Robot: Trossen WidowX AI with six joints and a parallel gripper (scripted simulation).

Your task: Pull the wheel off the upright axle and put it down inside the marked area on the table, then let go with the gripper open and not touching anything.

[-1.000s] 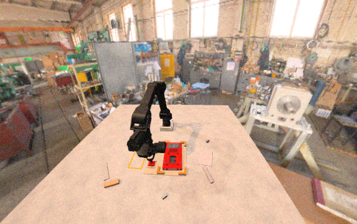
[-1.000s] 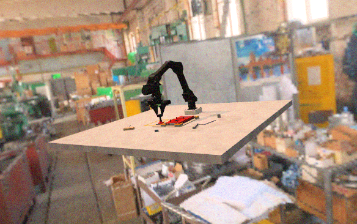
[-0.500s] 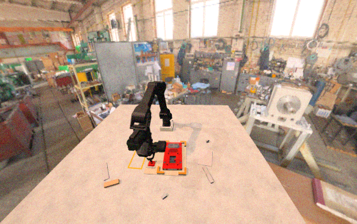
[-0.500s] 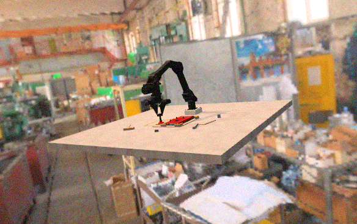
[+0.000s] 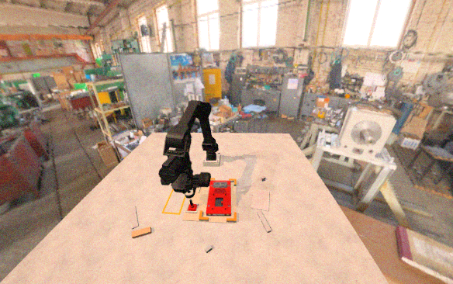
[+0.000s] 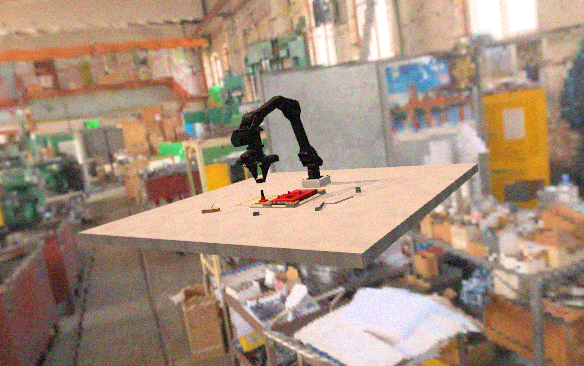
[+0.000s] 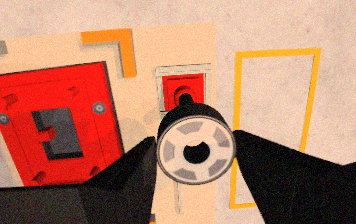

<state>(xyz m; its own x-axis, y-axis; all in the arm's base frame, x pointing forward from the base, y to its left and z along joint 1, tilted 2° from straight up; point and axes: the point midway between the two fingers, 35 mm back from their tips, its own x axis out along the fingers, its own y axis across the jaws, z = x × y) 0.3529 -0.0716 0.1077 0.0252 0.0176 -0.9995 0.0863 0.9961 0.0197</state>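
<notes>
Right now my gripper tip is 70 mm above the axle. Round my gripper tip: wheel (right at my gripper tip); wooden block (190 mm to the right, 120 mm ahead, 100 mm below).
</notes>
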